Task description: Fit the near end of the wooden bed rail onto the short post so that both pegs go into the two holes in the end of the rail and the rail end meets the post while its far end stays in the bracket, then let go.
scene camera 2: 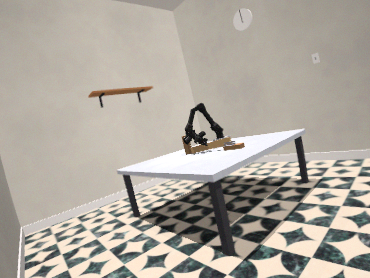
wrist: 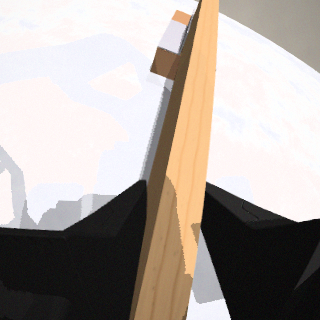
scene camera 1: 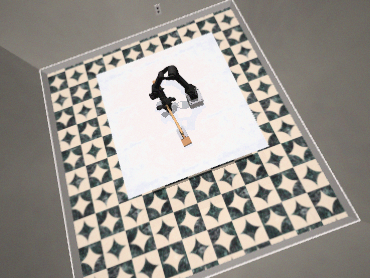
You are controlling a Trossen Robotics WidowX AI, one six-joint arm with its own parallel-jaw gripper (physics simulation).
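Places are measured from the arm's base along level axes (x ahead, y left, z up), in metres.
Pixels of known places: gripper, between the fingertips: (scene camera 2: pixel 208 145) (wrist: pixel 169 186) (scene camera 1: pixel 170 112); arm's base, origin of its link: (scene camera 2: pixel 220 137) (scene camera 1: pixel 193 96).
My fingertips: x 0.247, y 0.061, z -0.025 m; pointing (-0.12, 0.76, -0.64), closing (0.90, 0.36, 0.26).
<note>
For each thing: its top centre in the pictures, then the offset to it from my fingertips. "*": a spot on its surface instead. Level surfaces: height alone.
- short post, a spot on its surface: (scene camera 2: pixel 187 147) * dz +0.012, dx +0.051, dy -0.228 m
- grey bracket, a spot on its surface: (wrist: pixel 170 40) * dz -0.017, dx -0.057, dy +0.193 m
- wooden block, centre of its top: (wrist: pixel 192 33) (scene camera 2: pixel 233 144) (scene camera 1: pixel 183 136) dz -0.019, dx -0.039, dy +0.251 m
- white table, height of its surface: dz -0.054 m
The wooden bed rail (scene camera 1: pixel 174 119) (scene camera 2: pixel 212 145) (wrist: pixel 192 125) is a long light plank on edge. My gripper (scene camera 1: pixel 167 106) (scene camera 2: pixel 205 143) (wrist: pixel 169 186) is shut on it, one black finger on each side, nearer its post end. The short post (scene camera 2: pixel 187 147) stands upright at the rail's near end in the second scene view; a small part of the post (scene camera 1: pixel 154 82) shows behind the arm. Pegs, holes and any gap there are too small or hidden to tell. The rail's far end is at the grey bracket (wrist: pixel 170 40) on a wooden block (scene camera 1: pixel 186 142) (scene camera 2: pixel 234 146) (wrist: pixel 164 61); its seating is unclear.
The white table (scene camera 1: pixel 220 125) (scene camera 2: pixel 170 166) carries all of these parts. The arm's grey base (scene camera 1: pixel 196 102) stands to the right of the rail in the first scene view. A wooden wall shelf (scene camera 2: pixel 120 92) hangs away from the table.
</note>
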